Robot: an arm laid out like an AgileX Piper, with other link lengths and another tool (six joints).
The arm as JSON. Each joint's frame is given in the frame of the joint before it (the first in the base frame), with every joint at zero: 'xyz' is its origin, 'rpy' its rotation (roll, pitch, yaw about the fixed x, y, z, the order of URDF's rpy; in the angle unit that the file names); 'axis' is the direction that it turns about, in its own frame. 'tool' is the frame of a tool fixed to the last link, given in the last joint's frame.
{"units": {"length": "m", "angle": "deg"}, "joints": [
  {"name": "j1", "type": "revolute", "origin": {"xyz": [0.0, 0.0, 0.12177], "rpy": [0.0, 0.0, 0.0]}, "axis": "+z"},
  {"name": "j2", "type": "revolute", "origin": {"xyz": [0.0, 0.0, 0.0], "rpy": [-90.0, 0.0, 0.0]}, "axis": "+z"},
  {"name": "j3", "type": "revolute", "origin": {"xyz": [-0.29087, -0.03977, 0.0], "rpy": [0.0, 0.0, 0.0]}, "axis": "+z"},
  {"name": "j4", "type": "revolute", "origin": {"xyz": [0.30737, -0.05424, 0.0], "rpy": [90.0, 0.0, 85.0]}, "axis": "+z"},
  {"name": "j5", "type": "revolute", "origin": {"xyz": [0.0, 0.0, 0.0], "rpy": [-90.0, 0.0, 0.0]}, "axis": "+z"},
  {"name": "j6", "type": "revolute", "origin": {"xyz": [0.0, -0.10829, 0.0], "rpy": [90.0, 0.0, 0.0]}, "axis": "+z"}
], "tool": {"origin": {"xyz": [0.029, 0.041, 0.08], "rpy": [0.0, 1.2, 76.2]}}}
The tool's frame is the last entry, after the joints.
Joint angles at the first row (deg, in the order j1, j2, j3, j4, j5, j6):
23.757 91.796 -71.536 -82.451 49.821 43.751
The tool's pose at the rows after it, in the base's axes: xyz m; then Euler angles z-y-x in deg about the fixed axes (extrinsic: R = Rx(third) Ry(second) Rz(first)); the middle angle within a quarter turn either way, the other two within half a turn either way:
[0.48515 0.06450 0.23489 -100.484 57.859 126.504]
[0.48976 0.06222 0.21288 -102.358 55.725 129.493]
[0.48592 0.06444 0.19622 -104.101 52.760 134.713]
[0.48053 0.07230 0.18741 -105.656 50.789 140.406]
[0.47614 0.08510 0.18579 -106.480 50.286 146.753]
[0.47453 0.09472 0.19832 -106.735 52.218 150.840]
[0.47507 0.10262 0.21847 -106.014 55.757 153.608]
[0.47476 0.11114 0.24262 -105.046 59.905 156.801]
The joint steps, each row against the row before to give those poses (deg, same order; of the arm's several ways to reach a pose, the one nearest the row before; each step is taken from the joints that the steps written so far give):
-1.300 2.659 0.000 -0.227 -2.583 0.146
-0.910 2.290 -0.001 1.325 -0.671 1.050
-0.477 0.793 0.001 5.090 -0.538 -0.685
-0.100 -0.108 -0.100 5.681 -1.057 -1.272
0.001 -0.852 0.008 5.492 -2.108 -0.409
-0.001 -1.839 0.001 2.530 -2.313 -0.002
0.001 -2.223 -0.001 0.230 -2.545 1.616
0.000 -2.508 0.002 -0.105 -2.838 2.524

